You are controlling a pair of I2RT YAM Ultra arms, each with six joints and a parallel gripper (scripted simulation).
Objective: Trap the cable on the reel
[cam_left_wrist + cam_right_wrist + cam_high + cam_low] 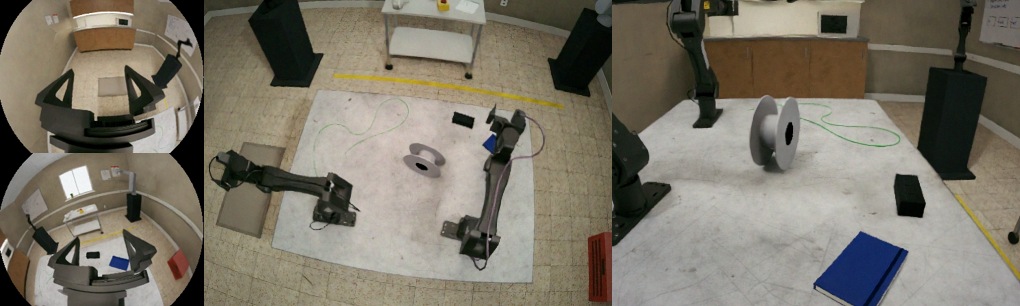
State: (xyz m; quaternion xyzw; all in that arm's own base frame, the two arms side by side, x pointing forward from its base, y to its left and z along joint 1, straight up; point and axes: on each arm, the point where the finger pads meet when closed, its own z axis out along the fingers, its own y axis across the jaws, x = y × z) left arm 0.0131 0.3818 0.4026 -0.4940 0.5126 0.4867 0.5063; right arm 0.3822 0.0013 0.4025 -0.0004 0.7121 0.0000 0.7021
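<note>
Now: the grey reel 32 cm below my right hand, 28 cm to the left of it and 9 cm behind it. From my right hand the other things lie so: black block (39 cm below, 19 cm ahead, 11 cm to the left); blue notebook (40 cm below, 8 cm to the right, 6 cm ahead).
</note>
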